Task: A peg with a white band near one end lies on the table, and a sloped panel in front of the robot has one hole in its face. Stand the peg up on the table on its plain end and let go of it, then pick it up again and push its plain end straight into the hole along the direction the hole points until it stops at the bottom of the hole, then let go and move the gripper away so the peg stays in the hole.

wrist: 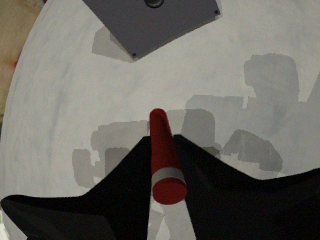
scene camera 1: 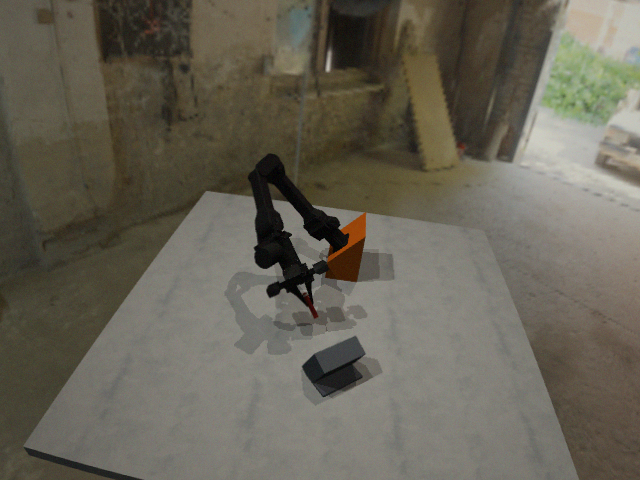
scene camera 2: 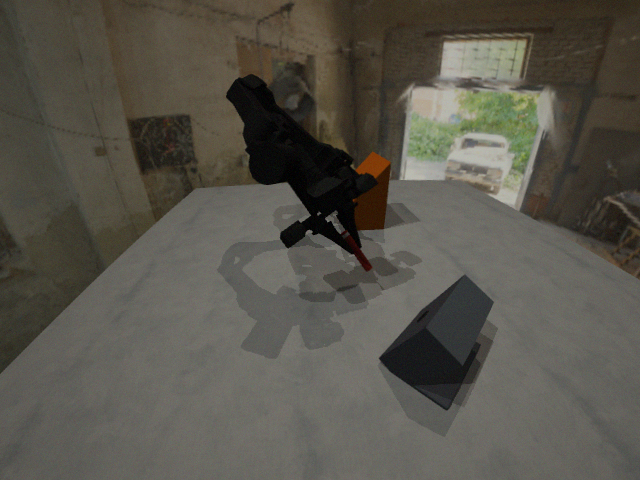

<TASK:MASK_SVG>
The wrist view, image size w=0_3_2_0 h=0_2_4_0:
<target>gripper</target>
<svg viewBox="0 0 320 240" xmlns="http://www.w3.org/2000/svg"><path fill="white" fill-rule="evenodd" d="M151 137L144 136L140 143L137 143L129 151L128 155L116 165L116 168L109 175L105 176L100 183L89 189L83 196L32 197L9 195L1 199L1 208L4 209L5 215L11 219L12 223L25 236L28 236L27 240L147 240L149 205L151 205L152 195ZM173 135L173 143L175 143L177 156L179 156L181 173L183 173L188 189L184 201L187 204L189 216L191 216L192 228L195 231L193 233L195 233L196 240L320 240L320 167L311 169L309 172L299 173L299 175L277 177L277 179L257 180L253 179L252 176L245 175L244 172L237 171L231 165L225 164L224 161L216 159L212 153L204 151L203 148L193 143L192 140L185 139L181 135Z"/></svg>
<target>red peg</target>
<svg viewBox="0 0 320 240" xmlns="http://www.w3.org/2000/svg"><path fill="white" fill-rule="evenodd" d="M153 109L149 113L153 199L163 205L177 204L187 196L187 184L185 184L183 173L181 173L179 156L177 156L175 143L173 143L167 115L165 115L163 109Z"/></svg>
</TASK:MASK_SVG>
